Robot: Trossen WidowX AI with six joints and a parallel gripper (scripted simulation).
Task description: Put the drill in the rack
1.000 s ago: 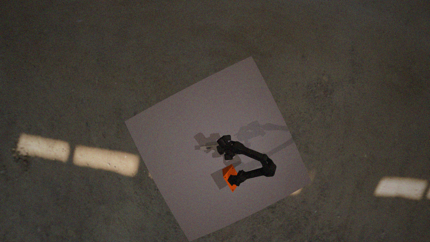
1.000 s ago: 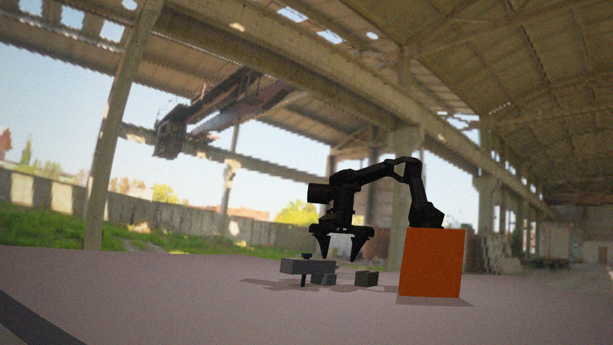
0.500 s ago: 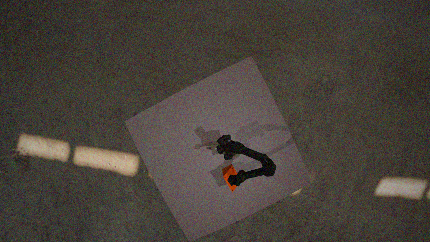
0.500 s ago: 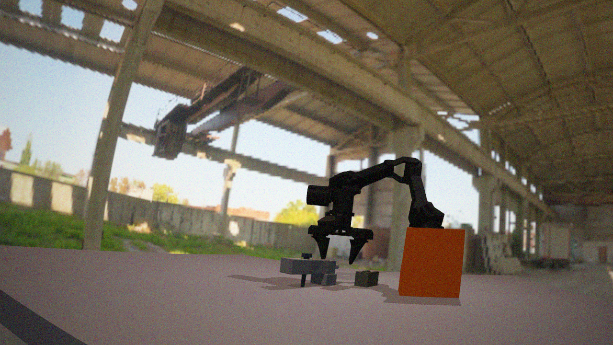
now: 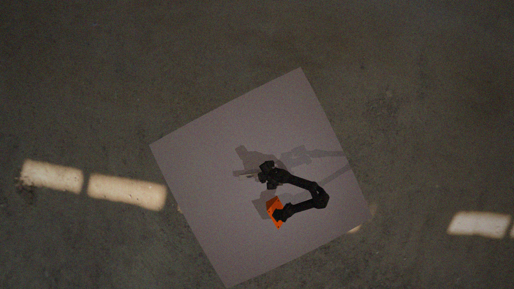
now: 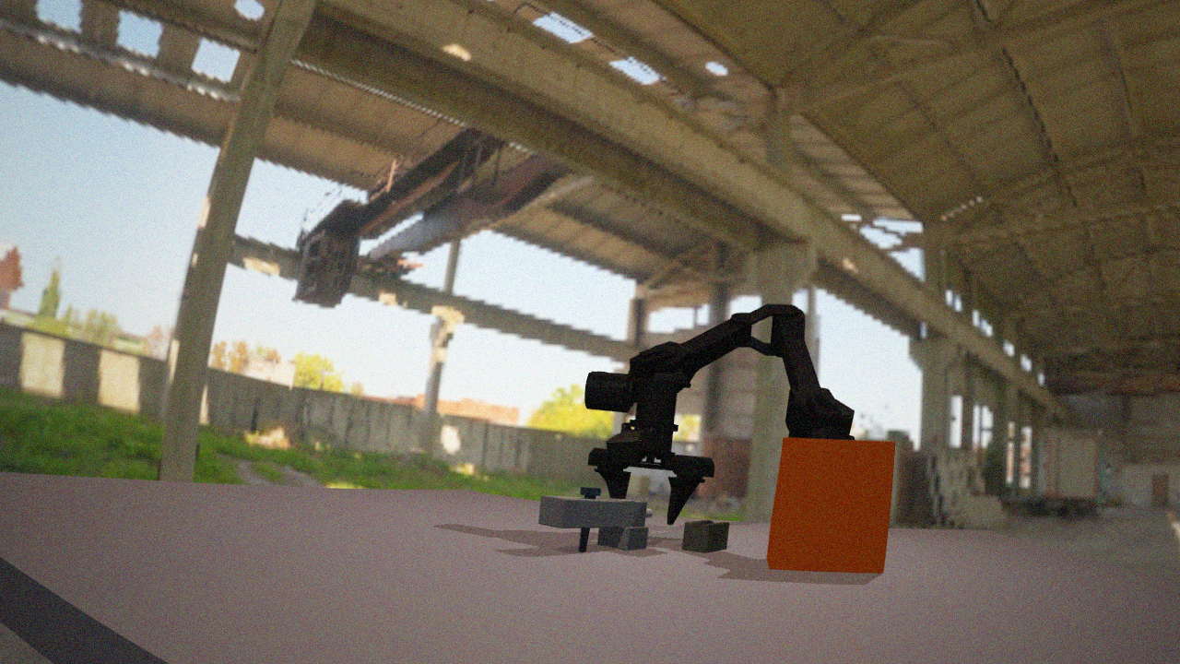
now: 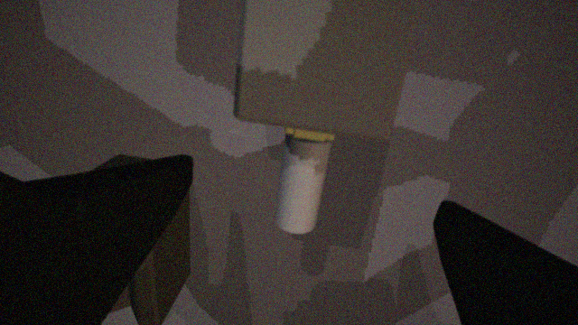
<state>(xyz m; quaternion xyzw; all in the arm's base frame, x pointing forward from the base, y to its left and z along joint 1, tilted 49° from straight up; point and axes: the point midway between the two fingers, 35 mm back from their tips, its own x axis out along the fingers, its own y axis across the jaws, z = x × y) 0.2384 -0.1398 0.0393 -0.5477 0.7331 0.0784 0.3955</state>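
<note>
The yellow drill is 50 mm to the left of my gripper tip, 20 mm ahead of it and 10 mm above it. The rest, counted from my gripper tip: rack 90 mm behind, 20 mm below, 10 mm to the right; then grey fixture block 100 mm to the left, 50 mm ahead, 10 mm above; then black key 130 mm to the left, 60 mm ahead, 20 mm above.
</note>
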